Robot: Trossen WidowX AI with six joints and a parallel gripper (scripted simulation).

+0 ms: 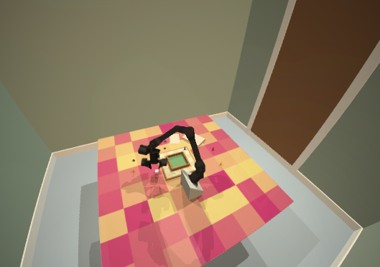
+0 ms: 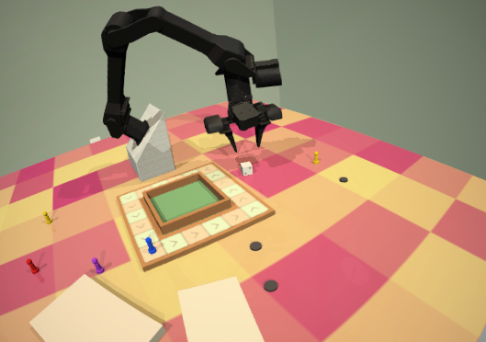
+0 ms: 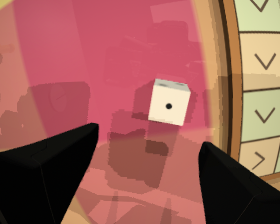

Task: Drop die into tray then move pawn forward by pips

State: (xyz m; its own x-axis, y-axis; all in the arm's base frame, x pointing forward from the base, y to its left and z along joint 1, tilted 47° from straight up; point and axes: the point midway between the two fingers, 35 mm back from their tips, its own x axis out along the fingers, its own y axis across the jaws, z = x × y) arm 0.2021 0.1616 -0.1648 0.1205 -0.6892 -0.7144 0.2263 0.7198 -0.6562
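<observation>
My gripper tip is 5 cm above the white die, 1 cm to the left of it and 1 cm short of it. Also, from my gripper tip: green dice tray 20 cm to the right, 7 cm ahead, 6 cm below; then purple pawn 41 cm to the right, 18 cm ahead, 5 cm below; then blue pawn 30 cm to the right, 19 cm ahead, 3 cm below.
</observation>
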